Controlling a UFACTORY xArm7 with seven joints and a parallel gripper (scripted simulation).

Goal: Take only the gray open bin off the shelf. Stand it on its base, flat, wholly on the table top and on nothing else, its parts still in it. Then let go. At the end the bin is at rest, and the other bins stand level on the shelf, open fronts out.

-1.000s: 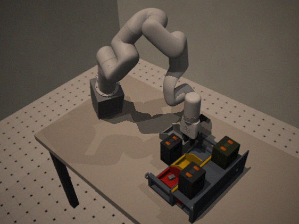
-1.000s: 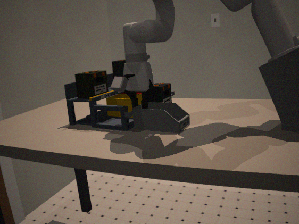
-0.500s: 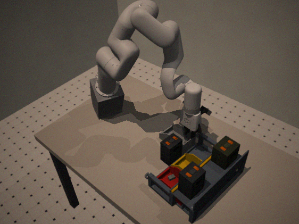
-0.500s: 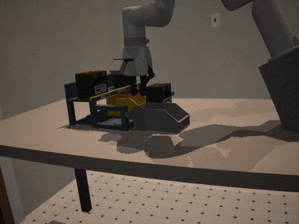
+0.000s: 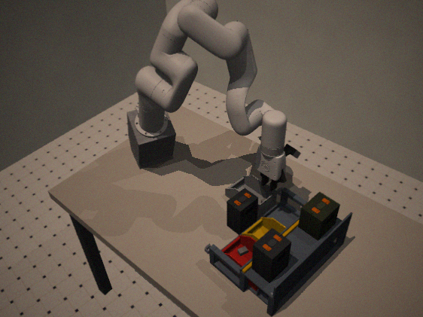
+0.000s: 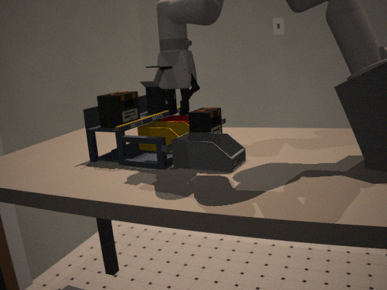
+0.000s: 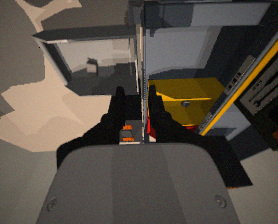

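The gray open bin lies 80 mm behind my hand and 120 mm below it. Also, from my hand: yellow bin 110 mm ahead, 120 mm to the right, 110 mm below; then red bin 100 mm ahead, 230 mm to the right, 110 mm below; then dark box 30 mm behind, 100 mm to the right, 90 mm below.
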